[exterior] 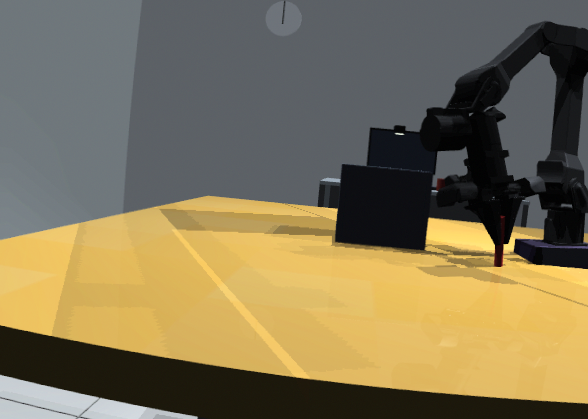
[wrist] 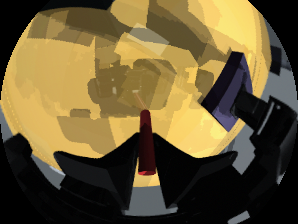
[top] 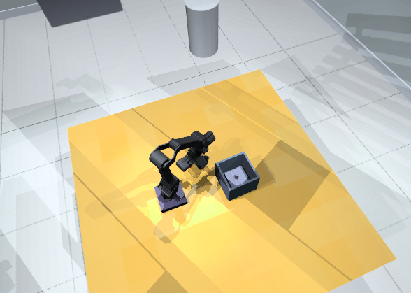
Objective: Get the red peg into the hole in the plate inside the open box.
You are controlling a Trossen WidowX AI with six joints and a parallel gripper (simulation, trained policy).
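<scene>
The plate is 17 cm ahead of my gripper tip, 20 cm to the right of it and 1 cm above it. From my gripper tip the other things lie so: red peg: 1 cm to the right.
</scene>
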